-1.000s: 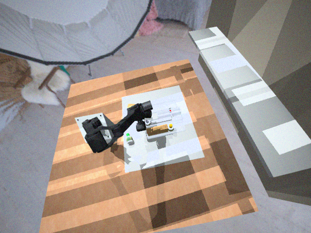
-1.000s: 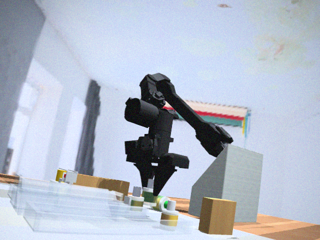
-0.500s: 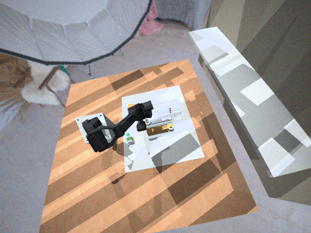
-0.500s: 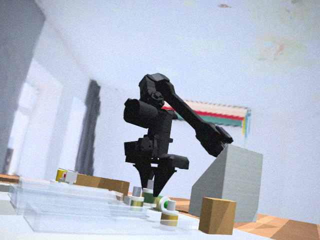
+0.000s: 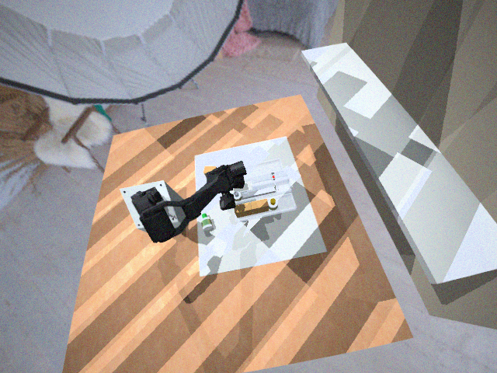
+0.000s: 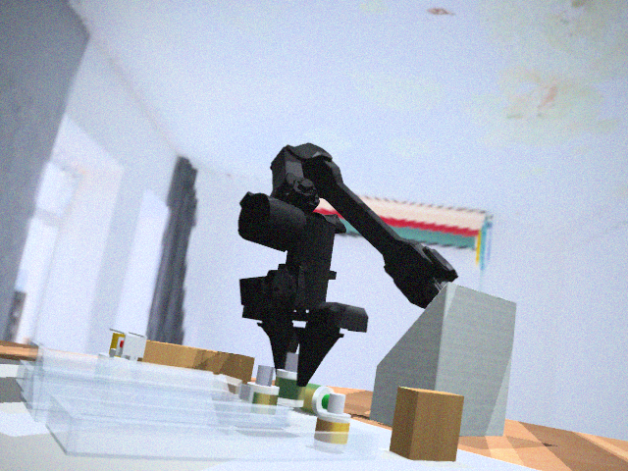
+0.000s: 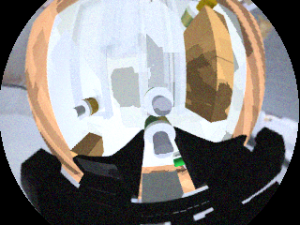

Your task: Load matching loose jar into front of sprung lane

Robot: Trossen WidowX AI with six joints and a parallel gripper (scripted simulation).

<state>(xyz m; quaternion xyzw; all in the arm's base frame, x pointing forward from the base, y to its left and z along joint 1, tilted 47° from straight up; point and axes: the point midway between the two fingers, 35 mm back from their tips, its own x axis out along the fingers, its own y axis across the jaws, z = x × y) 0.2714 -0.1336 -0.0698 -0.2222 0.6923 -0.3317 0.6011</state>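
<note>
Right now my gripper tip is 180 mm short of the clear pusher lane and 30 mm above it.
</note>
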